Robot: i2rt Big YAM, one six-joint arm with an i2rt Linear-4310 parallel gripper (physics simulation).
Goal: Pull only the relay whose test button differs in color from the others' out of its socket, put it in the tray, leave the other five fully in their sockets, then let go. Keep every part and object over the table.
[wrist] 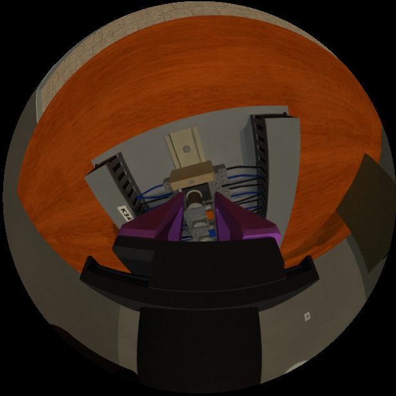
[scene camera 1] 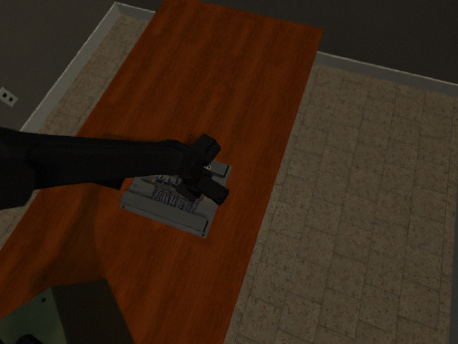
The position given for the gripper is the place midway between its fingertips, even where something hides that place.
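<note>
The wrist view shows a beige end block (wrist: 203, 172) and a grey panel (wrist: 226, 135), together with the gripper (wrist: 198, 197).
</note>
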